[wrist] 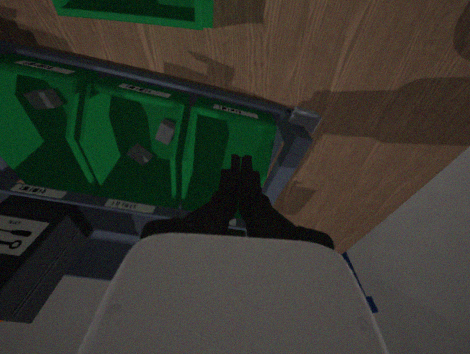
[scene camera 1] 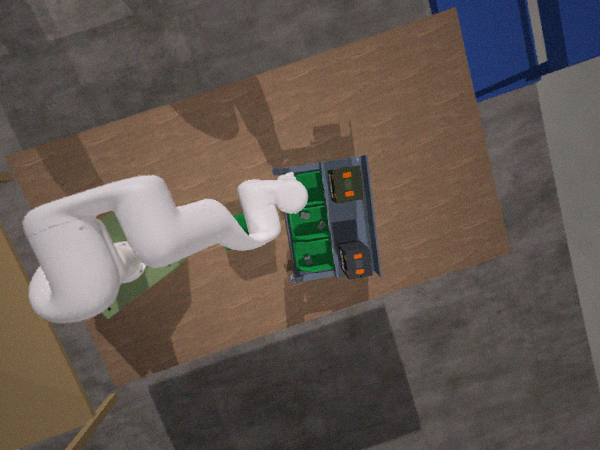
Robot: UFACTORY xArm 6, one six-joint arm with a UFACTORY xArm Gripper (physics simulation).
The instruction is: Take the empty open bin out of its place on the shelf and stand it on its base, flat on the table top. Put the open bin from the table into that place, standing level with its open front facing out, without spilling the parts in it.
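Frame: origin at the arm's base, x ahead, y left, z up, level; millimetres.
Where they show: gripper, fingertip midpoint: (wrist: 239, 168).
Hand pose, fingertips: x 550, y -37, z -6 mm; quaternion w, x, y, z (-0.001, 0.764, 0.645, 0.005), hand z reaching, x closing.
After its pixels a point has its place.
The empty green open bin (scene camera 1: 312, 186) @(x 628, y -68, z -117 mm) (wrist: 250, 135) @(x 579, y -24, z -117 mm) sits in the end place of the grey shelf (scene camera 1: 372, 215) @(x 741, y -220, z 34 mm) (wrist: 305, 120) @(x 541, y 36, z -71 mm). The other green open bin (scene camera 1: 241, 222) @(x 352, y -66, z -123 mm) (wrist: 135, 20) @(x 446, y -103, z -51 mm) is on the table top (scene camera 1: 425, 125) @(x 1067, y -63, z -126 mm) (wrist: 360, 175) @(x 683, y 180, z -126 mm), in front of the shelf; the arm covers part of it in the scene view, and its contents cannot be made out. My gripper (wrist: 239, 168) @(x 550, y -37, z -6 mm) is shut with nothing between its fingers. In the wrist view its fingertips appear over the empty bin; their height above it is unclear. In the scene view the arm hides the fingers.
Beside the empty bin, a middle green bin (scene camera 1: 313, 231) @(x 560, y -210, z -117 mm) (wrist: 97, 132) @(x 533, y -207, z -69 mm) and a far green bin (scene camera 1: 320, 250) @(x 551, y -283, z -117 mm) (wrist: 45, 132) @(x 540, y -328, z -106 mm) hold small grey parts. An olive case (scene camera 1: 353, 185) @(x 721, y -107, z 71 mm) and a dark case (scene camera 1: 350, 255) @(x 621, y -281, z 96 mm) (wrist: 42, 275) @(x 643, y -274, z 55 mm) with orange latches stand on the shelf's other level.
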